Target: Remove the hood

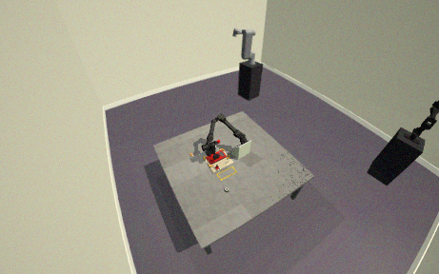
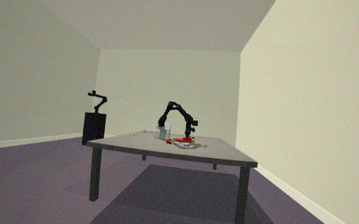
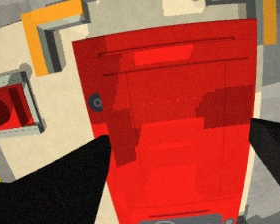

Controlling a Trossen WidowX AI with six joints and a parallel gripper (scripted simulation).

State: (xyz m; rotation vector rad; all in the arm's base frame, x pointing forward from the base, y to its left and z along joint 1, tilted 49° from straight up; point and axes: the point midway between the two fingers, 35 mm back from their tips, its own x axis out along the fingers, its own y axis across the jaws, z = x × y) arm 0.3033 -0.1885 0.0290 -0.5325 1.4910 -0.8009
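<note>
The red hood lies right at my gripper tip. The rest, counted from my gripper tip: small wheel (13 cm ahead, 38 cm to the left, 3 cm below).
</note>
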